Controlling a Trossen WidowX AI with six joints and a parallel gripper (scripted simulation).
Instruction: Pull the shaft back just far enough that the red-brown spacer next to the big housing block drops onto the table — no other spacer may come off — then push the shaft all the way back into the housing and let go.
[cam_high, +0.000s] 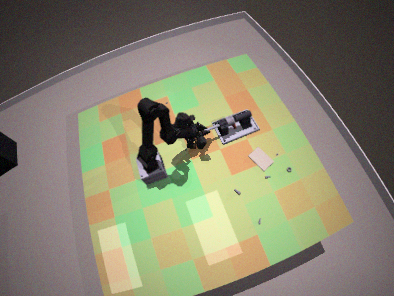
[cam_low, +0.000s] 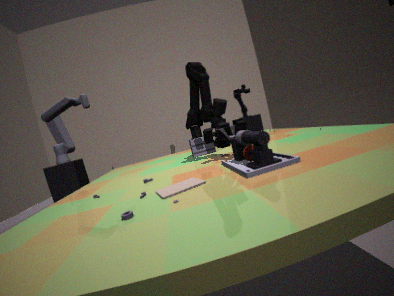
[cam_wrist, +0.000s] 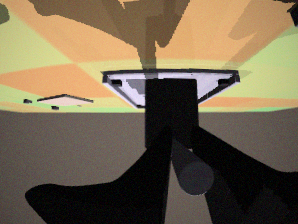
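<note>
Right now my gripper tip is 50 mm short of the shaft, 20 mm below it and 10 mm to the left of it. The rest, counted from my gripper tip: flat tan plate: 260 mm to the right, 160 mm ahead, 60 mm below; red-brown spacer: 140 mm ahead, 30 mm below, 20 mm to the right.
</note>
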